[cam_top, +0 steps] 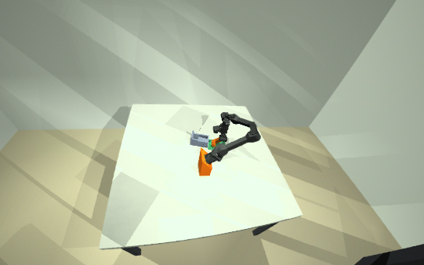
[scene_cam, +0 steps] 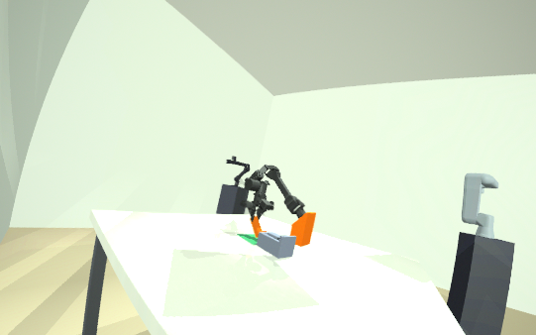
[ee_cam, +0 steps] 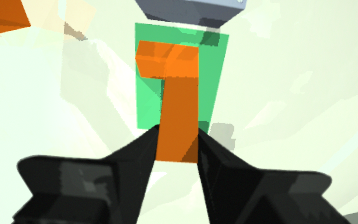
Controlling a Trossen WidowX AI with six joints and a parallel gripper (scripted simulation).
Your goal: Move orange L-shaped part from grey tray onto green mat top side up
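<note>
My gripper tip is now 40 mm to the right of the orange L-shaped part and 30 mm above it. The rest, counted from my gripper tip: green mat: 100 mm below, 20 mm to the left, 10 mm ahead.
</note>
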